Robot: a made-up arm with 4 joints. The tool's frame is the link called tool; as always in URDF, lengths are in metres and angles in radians.
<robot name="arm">
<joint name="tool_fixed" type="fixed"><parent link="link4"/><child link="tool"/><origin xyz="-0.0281 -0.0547 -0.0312" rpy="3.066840 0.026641 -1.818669"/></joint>
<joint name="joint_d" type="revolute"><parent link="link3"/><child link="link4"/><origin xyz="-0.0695 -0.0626 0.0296"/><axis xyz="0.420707 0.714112 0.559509"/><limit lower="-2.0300" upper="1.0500"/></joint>
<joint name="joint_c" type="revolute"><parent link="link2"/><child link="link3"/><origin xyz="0.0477 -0.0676 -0.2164"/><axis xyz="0 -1 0"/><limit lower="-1.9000" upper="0.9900"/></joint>
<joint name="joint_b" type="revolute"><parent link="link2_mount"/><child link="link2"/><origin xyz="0.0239 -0.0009 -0.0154"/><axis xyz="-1 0 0"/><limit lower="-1.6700" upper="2.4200"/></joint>
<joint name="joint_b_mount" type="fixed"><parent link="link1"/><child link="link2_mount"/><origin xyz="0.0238 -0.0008 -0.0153"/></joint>
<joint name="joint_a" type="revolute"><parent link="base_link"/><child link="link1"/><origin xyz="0.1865 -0.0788 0.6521"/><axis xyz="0 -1 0"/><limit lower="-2.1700" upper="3.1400"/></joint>
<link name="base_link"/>
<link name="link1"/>
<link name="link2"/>
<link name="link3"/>
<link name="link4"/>
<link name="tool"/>
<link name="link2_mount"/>
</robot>
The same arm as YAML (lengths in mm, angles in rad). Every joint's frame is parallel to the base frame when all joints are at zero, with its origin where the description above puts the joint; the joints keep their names.
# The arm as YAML. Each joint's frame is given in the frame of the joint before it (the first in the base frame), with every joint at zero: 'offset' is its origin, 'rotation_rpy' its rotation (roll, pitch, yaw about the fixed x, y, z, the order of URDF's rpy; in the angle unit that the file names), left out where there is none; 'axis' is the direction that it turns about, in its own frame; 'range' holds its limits. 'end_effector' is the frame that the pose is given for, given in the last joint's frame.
length_unit: mm
angle_unit: rad
chain:
  - id: joint_a
    offset: [186.5, -78.8, 652.1]
    axis: [0.0, -1.0, 0.0]
    range: [-2.17, 3.14]
  - id: joint_b
    offset: [47.7, -1.7, -30.7]
    axis: [-1.0, 0.0, 0.0]
    range: [-1.67, 2.42]
  - id: joint_c
    offset: [47.7, -67.6, -216.4]
    axis: [0.0, -1.0, 0.0]
    range: [-1.9, 0.99]
  - id: joint_d
    offset: [-69.5, -62.6, 29.6]
    axis: [0.420707, 0.714112, 0.559509]
    range: [-2.03, 1.05]
end_effector:
  offset: [-28.1, -54.7, -31.2]
  rotation_rpy: [3.0668, 0.0266, -1.8187]

